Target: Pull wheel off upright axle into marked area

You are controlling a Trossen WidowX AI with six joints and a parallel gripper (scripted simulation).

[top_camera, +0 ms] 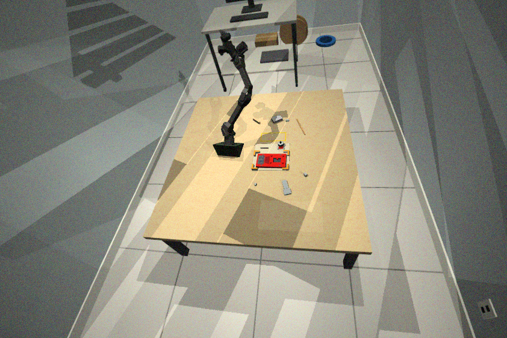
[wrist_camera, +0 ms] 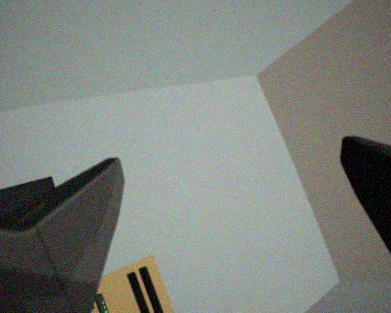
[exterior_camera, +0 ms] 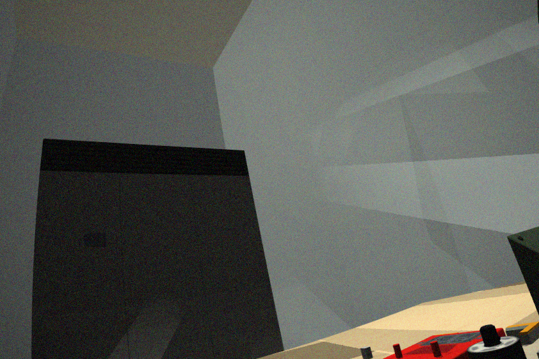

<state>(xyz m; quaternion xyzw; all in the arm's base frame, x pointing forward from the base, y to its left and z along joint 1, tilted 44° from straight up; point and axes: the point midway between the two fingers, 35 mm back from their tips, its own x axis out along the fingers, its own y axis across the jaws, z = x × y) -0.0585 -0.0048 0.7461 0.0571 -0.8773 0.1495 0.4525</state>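
The thin stick lies 64 cm below my gripper tip, 53 cm ahead of it and 29 cm to the right of it.
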